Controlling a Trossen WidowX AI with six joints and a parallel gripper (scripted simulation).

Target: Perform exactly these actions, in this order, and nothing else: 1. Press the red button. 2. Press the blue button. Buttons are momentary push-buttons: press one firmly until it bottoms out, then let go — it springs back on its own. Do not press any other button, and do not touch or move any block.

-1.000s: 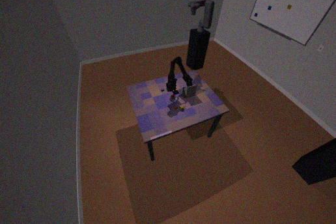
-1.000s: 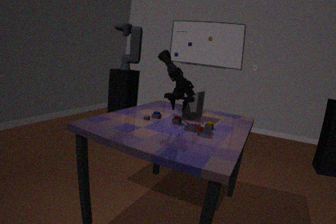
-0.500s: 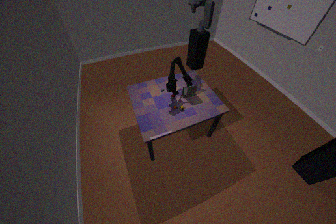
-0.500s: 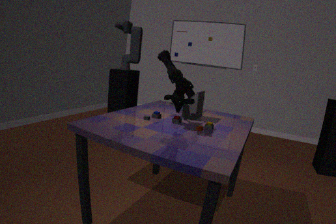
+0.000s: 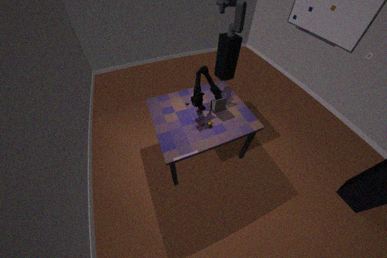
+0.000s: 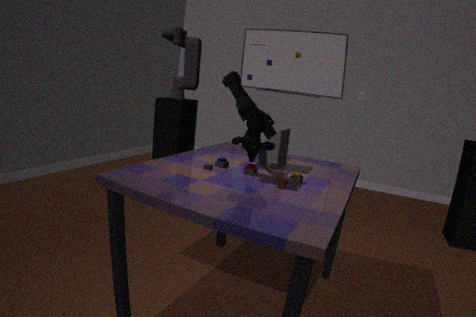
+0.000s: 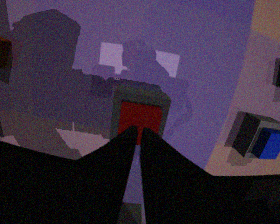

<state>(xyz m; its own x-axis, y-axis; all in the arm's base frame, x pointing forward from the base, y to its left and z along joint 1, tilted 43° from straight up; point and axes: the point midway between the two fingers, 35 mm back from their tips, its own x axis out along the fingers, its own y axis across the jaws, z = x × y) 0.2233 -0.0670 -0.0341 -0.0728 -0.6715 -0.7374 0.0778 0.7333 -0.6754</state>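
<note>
Now: the red button 2 cm below my gripper tip. Round my gripper tip: blue button (2 cm behind, 15 cm to the right, 2 cm below); dark block (6 cm ahead, 18 cm to the right, 4 cm below); orange-topped piece (6 cm ahead, 17 cm to the left, 4 cm below).
</note>
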